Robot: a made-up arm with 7 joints.
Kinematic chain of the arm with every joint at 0, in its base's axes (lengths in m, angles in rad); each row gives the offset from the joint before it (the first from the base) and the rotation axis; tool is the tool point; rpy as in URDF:
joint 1: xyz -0.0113 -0.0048 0.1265 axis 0 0.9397 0.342
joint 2: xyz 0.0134 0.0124 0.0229 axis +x
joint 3: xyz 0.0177 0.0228 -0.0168 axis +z
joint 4: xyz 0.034 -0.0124 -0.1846 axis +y
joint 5: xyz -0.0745 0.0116 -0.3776 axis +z
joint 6: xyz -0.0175 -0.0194 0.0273 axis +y
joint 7: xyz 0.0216 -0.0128 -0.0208 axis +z
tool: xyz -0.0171 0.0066 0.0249 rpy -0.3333 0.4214 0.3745
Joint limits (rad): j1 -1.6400..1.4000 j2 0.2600..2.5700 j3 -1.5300..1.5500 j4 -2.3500..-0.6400 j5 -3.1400..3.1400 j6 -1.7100..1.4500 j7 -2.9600..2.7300
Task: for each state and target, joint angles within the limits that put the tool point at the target. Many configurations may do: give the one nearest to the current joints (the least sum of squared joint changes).
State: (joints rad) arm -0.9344 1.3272 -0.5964 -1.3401 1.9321 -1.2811 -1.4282
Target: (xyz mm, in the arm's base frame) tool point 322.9 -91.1 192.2
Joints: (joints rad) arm -0.9699 1.2037 -0.8050 -2.0560 1.9445 -1.3240 -1.4681
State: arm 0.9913 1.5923 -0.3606 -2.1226 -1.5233 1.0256 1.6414
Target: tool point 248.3 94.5 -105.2
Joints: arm 0.0631 1.7676 -0.9070 -2.3500 -1.9441 0.8796 1.1184
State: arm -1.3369 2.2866 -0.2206 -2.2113 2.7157 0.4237 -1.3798
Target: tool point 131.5 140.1 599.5
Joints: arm -1.1270 2.1945 -0.2326 -1.5791 2.7582 0.5051 -1.4508
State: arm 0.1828 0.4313 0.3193 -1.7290 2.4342 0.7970 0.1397
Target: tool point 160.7 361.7 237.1
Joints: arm 0.1365 0.5038 1.1277 -2.0836 2.4749 0.7894 0.1862
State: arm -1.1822 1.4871 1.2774 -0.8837 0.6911 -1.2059 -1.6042
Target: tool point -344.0 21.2 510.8
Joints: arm -1.0675 2.3373 1.2822 -1.4719 0.7201 -1.1655 -1.6051
